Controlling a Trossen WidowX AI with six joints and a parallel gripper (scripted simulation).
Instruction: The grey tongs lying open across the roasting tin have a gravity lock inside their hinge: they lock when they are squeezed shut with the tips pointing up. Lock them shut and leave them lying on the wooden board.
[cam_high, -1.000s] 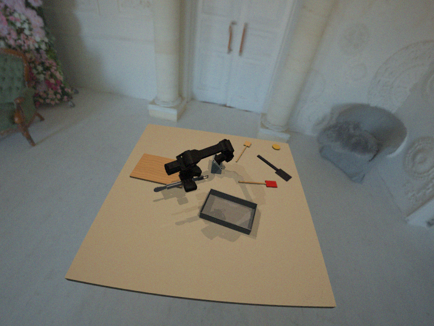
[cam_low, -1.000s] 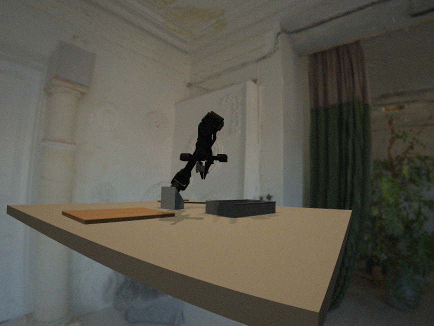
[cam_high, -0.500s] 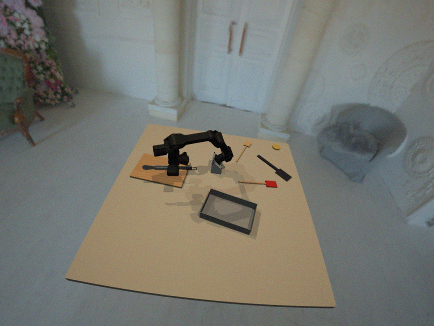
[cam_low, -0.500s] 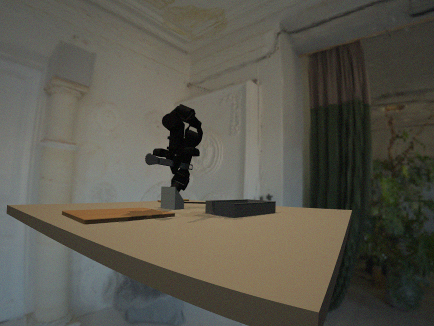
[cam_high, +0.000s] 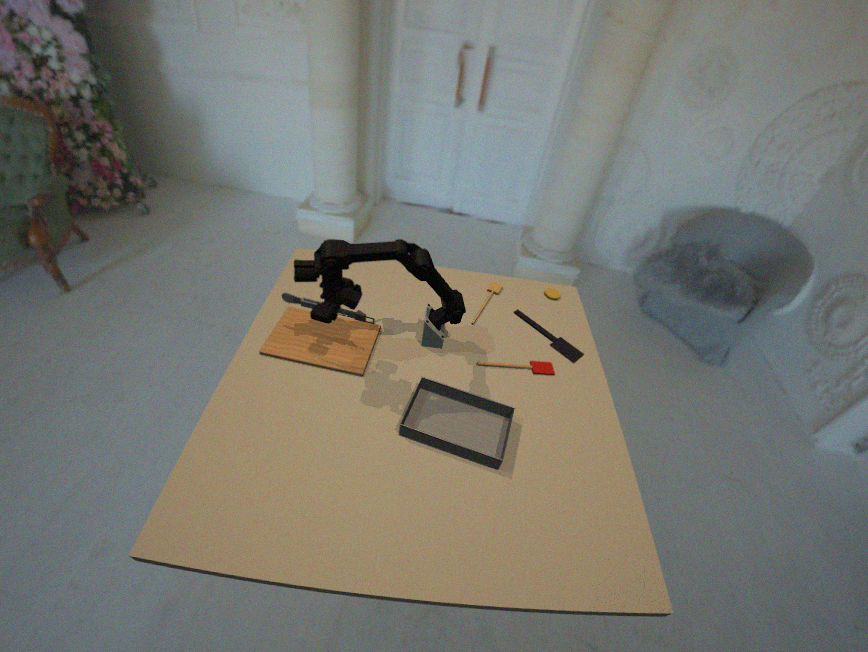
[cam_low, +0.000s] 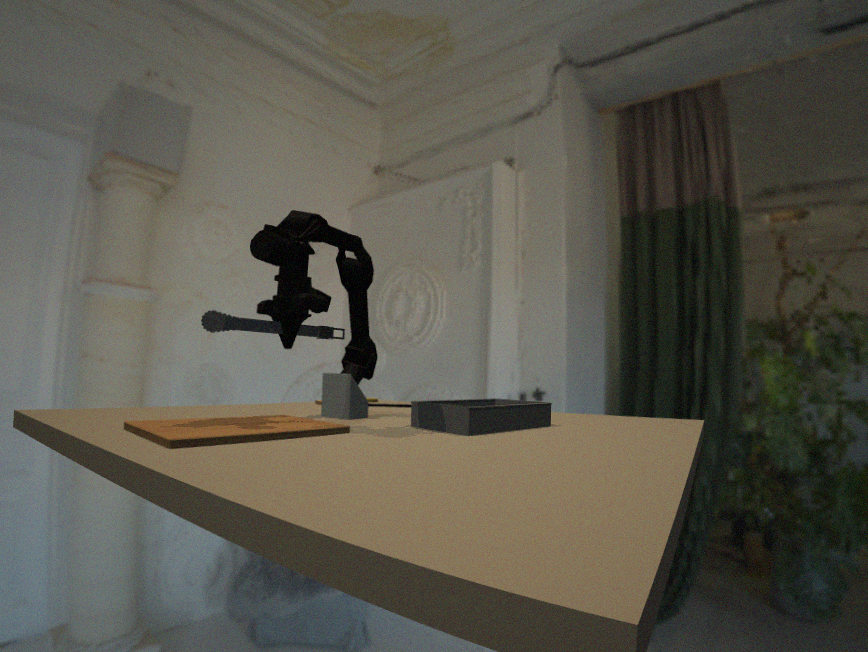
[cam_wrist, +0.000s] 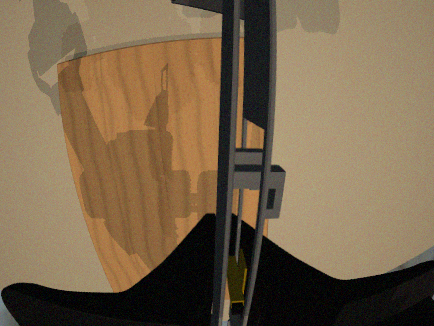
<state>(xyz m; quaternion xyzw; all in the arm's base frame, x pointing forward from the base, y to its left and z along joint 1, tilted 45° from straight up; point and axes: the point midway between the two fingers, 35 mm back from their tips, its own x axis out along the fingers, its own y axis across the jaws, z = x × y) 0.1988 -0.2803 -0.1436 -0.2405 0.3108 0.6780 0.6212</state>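
The wooden board lies 5 cm behind my gripper tip, 7 cm to the right of it and 16 cm below it. The rest, counted from my gripper tip: roasting tin 18 cm ahead, 44 cm to the left, 14 cm below; black spatula 32 cm behind, 75 cm to the left, 16 cm below; red spatula 12 cm behind, 64 cm to the left, 16 cm below.
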